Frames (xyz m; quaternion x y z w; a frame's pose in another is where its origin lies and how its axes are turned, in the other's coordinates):
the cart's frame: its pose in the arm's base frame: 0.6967 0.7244 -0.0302 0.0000 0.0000 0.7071 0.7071
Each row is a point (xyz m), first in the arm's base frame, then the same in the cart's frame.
Working: the arm's base frame: its pose in the cart's frame: -0.7244 0.6967 0.0302 0.0000 0.0000 -0.7071 0.7071

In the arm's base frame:
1: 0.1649 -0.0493 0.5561
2: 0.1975 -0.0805 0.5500
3: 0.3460 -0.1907 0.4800
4: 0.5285 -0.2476 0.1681
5: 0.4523 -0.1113 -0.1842
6: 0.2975 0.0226 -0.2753
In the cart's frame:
1: -0.7737 0.5318 0.5863
2: -0.8049 0.4992 0.5802
3: -0.9151 0.3507 0.5102
4: -0.9720 0.1682 0.1983
5: -0.8357 0.2444 -0.1540
6: -0.7018 0.3992 -0.2451

